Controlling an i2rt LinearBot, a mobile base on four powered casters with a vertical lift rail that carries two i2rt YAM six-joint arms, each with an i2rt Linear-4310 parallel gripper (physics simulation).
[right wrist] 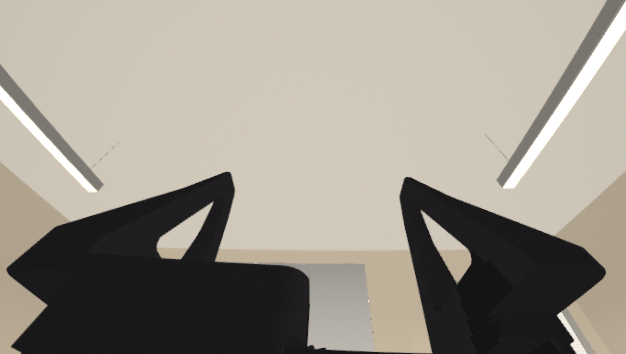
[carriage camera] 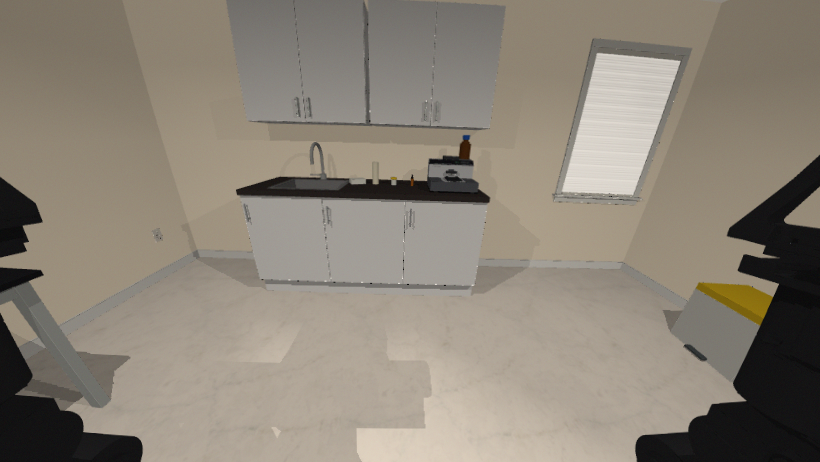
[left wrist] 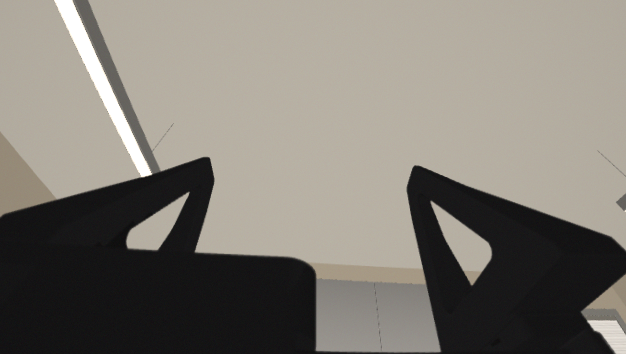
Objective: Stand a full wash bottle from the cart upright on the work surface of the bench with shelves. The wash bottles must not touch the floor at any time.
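Frame: origin at the left arm's base, x left, y back, z up, level; millimetres.
Seen in the pictures: left gripper, fingertip midpoint: [left wrist: 311, 172]; right gripper, fingertip midpoint: [right wrist: 316, 184].
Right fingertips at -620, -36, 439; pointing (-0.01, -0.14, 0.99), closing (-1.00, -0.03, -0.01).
A point is followed by its place in that frame, as x, y, z.
My left gripper [left wrist: 311, 172] {6, -33, 442} is open and empty, its two black fingers standing wide apart in front of the ceiling in the left wrist view. My right gripper [right wrist: 316, 184] {-620, -36, 439} is also open and empty, pointing up toward the ceiling in the right wrist view. Black parts of both arms show at the left and right edges of the carriage camera view. The cart and its wash bottles do not show in these views. The bench with shelves cannot be made out; a grey leg with a dark top [carriage camera: 54, 344] {1173, -607, -422} at the left edge belongs to a table or bench.
A sink counter [carriage camera: 367, 193] {-61, -1519, 55} stands at the far wall with a faucet [carriage camera: 316, 159], a grey instrument [carriage camera: 451, 175] {-697, -1805, 158}, a brown bottle [carriage camera: 465, 149] {-792, -1824, 361} and small items. Wall cabinets [carriage camera: 367, 63] {-21, -1945, 941} hang above. A yellow-lidded bin [carriage camera: 717, 327] {-2352, -932, -605} stands at the right.
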